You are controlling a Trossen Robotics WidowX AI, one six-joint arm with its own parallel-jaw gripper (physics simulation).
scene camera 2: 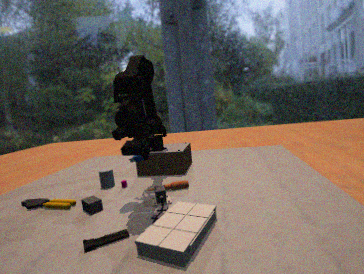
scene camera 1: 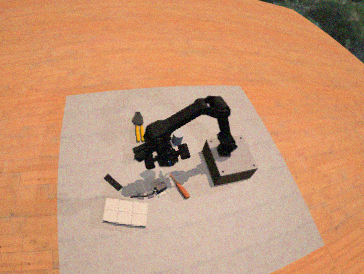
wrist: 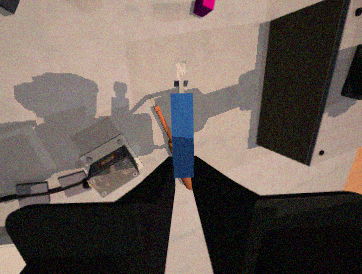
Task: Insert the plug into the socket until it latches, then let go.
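Pixels of known places: gripper, fingertip midpoint: (scene camera 2: 146, 158) (scene camera 1: 171, 165) (wrist: 182, 162); arm's base, link origin: (scene camera 2: 157, 149) (scene camera 1: 223, 151) (wrist: 359, 74).
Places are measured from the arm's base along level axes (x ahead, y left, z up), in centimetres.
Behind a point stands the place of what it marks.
Note:
The plug, a blue bar with a narrow pale tip (wrist: 182, 130) {y 7.7, x 28.3, z 4.0 cm} (scene camera 2: 136, 158) {y 7.0, x 28.6, z 3.0 cm}, is held between my fingers and points toward the top of the wrist view. My gripper (wrist: 182, 162) {y 10.3, x 27.4, z 2.7 cm} (scene camera 1: 169, 162) {y 10.3, x 27.4, z 2.7 cm} (scene camera 2: 139, 155) {y 10.3, x 27.4, z 2.7 cm} is shut on it, above the mat on the robot-base side of the socket. The socket, a grey metal box (wrist: 114, 172) {y 15.4, x 31.5, z -6.0 cm} (scene camera 1: 160, 188) {y 17.4, x 31.7, z -6.0 cm} (scene camera 2: 160, 194) {y 17.3, x 33.6, z -7.1 cm} with a dark opening and a black cable, stands at the lower left of the wrist view, apart from the plug. The fingers hide the plug's rear end.
An orange screwdriver (scene camera 1: 182, 189) {y 16.9, x 21.3, z -7.8 cm} (scene camera 2: 177, 185) {y 17.9, x 21.9, z -8.6 cm} (wrist: 165, 126) {y 10.4, x 24.9, z -8.8 cm} lies beside the socket. A tiled block (scene camera 1: 125, 212) {y 29.4, x 47.6, z -7.0 cm} (scene camera 2: 177, 225) {y 29.3, x 49.6, z -6.9 cm}, black bar (scene camera 1: 113, 181) {y 13.0, x 54.0, z -9.2 cm} (scene camera 2: 106, 240) {y 14.2, x 55.3, z -9.3 cm}, yellow-handled pliers (scene camera 1: 139, 127) {y -20.9, x 42.7, z -8.4 cm} (scene camera 2: 50, 203) {y -19.3, x 43.7, z -8.5 cm}, dark cube (scene camera 2: 92, 205) {y -0.9, x 43.3, z -7.7 cm}, grey cylinder (scene camera 2: 106, 179) {y -11.7, x 23.7, z -6.7 cm} and magenta piece (scene camera 2: 124, 183) {y -4.7, x 21.8, z -8.7 cm} (wrist: 204, 6) {y -4.6, x 21.7, z -8.1 cm} are around.

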